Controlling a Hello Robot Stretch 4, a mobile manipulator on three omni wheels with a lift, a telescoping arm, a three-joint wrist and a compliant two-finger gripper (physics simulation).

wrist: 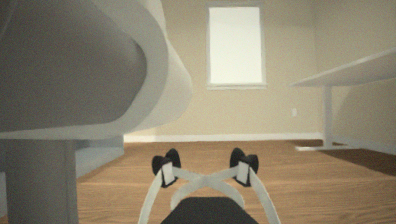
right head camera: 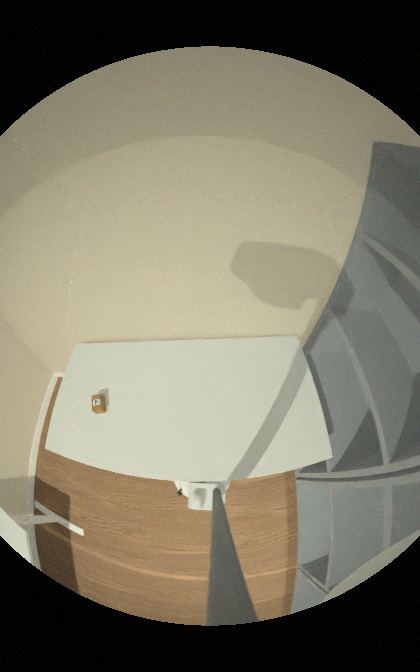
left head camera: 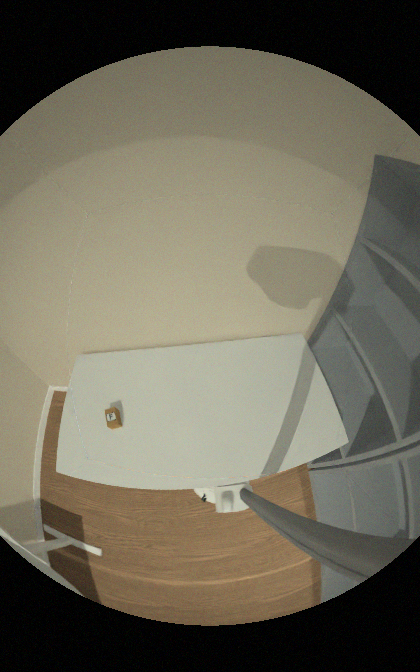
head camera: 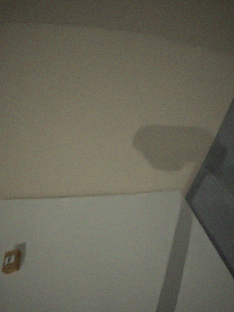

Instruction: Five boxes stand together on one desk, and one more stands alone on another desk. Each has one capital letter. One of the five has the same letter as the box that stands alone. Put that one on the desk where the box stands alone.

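Places are measured from the robot's base along level axes (x ahead, y left, z up), in metres.
Pixels of known places: gripper, between the fingertips: (wrist: pixel 204 160).
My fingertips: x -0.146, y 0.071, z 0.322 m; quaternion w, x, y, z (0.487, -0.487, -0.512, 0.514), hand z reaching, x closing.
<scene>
Behind a point stands the place of what it marks.
A small orange-brown box (head camera: pixel 11 262) {z 0.741, x 0.288, y 0.508 m} (left head camera: pixel 114 419) (right head camera: pixel 99 404) stands alone on the left part of a white desk (head camera: pixel 100 240) {z 0.692, x 0.424, y 0.065 m} (left head camera: pixel 200 410) (right head camera: pixel 190 400). Its white label bears a dark letter that looks like F in the left head camera view. My gripper (wrist: pixel 204 160) {z 0.321, x -0.145, y 0.071 m} is open and empty in the wrist view, its two black fingertips apart above the floor. The group of five boxes does not show in these views.
A grey shelf unit (left head camera: pixel 353 350) stands right of the desk, against its right end. My base is at the desk's front edge. Another white desk (wrist: pixel 350 70) {z 0.667, x -1.366, y 1.067 m} is at the right in the wrist view. A window (wrist: pixel 235 45) {z 1.391, x -2.986, y 0.437 m} is in the wall.
</scene>
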